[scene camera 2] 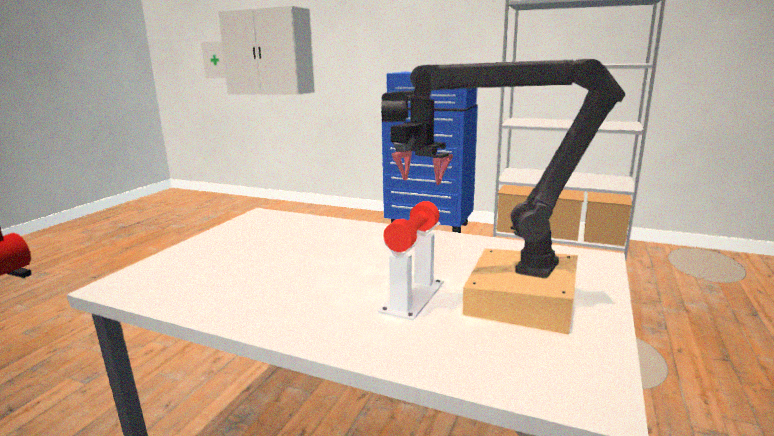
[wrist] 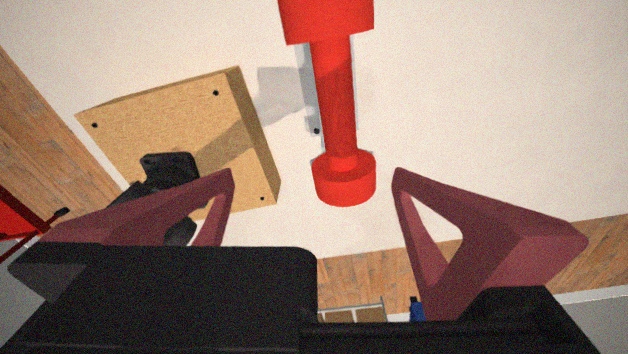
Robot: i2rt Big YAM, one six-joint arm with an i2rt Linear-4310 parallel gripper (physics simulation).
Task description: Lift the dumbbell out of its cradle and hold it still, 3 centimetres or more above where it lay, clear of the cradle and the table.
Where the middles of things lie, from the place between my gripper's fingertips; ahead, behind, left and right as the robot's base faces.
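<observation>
Red dumbbell (scene camera 2: 401,234): 120 mm below my hand, 20 mm ahead of it. White cradle (scene camera 2: 409,294): 230 mm below my hand, 20 mm ahead.
</observation>
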